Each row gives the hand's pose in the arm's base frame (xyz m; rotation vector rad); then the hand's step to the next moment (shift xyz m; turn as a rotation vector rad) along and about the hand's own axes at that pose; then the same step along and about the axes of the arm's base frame.
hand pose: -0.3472 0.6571 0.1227 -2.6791 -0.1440 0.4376
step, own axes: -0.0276 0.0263 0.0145 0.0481 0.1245 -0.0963
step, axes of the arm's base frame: -0.0299 -0.0228 -0.0158 0.0810 -0.1423 0.0171
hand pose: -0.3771 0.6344 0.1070 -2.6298 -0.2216 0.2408
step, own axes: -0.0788 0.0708 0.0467 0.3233 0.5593 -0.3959
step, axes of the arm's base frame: -0.0783 -0.0560 -0.0644 0.4602 -0.6011 0.0308
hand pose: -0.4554 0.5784 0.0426 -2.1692 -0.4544 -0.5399
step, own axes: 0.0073 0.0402 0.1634 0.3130 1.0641 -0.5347
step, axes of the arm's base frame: 0.0620 0.1079 -0.1135 0.6694 -1.0095 -0.2215
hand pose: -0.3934 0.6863 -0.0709 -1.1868 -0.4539 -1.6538
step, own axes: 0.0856 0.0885 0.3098 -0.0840 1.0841 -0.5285
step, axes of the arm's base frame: 0.2266 0.1527 0.1910 0.6936 -0.8125 -0.5660
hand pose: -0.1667 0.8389 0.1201 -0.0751 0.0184 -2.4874
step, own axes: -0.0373 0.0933 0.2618 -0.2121 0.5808 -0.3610
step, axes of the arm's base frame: 0.1015 -0.0501 0.2565 0.4994 -0.3342 -0.3893
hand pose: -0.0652 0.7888 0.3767 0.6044 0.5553 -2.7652
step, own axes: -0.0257 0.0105 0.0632 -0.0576 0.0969 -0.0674
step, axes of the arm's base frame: 0.0041 -0.0315 0.0613 0.1054 -0.0491 -0.0611
